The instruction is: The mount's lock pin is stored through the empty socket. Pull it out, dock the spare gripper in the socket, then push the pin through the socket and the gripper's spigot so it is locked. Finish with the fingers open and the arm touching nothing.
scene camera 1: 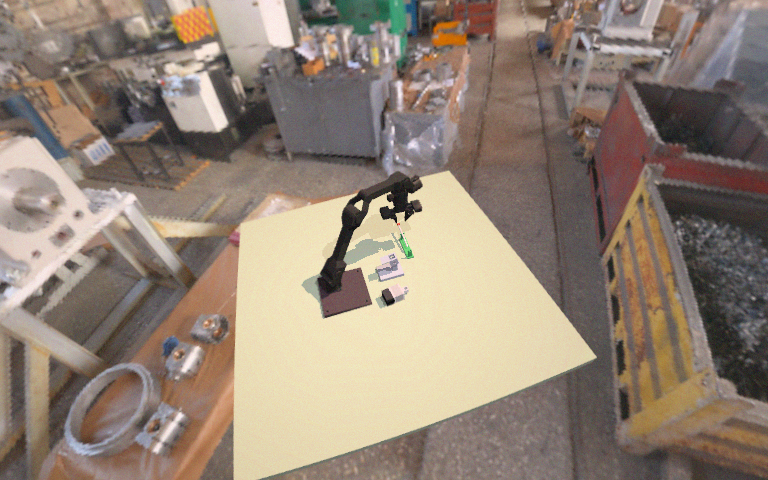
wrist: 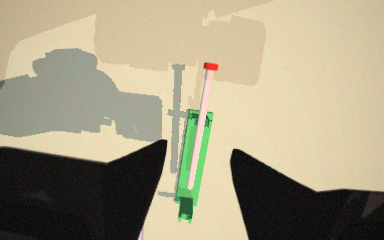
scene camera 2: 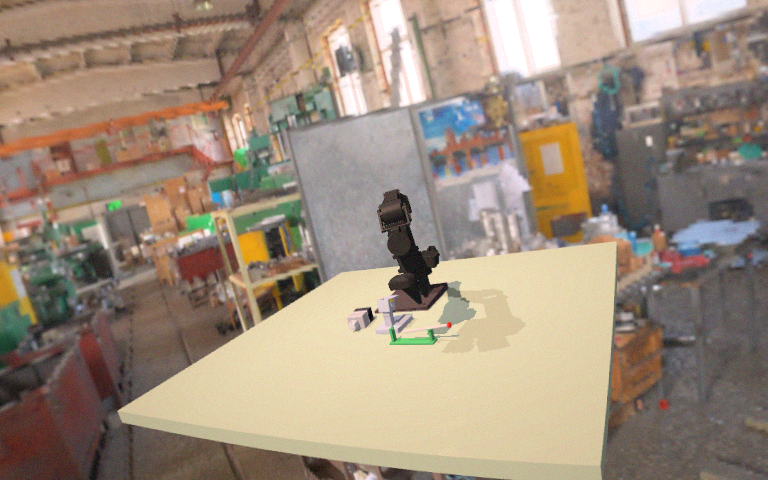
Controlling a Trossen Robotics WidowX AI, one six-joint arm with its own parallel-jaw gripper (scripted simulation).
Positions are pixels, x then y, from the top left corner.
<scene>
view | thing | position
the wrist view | my gripper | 199, 151
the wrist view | lock pin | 210, 68
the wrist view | green cradle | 186, 198
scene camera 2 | my gripper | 423, 300
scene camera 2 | mount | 386, 305
</scene>
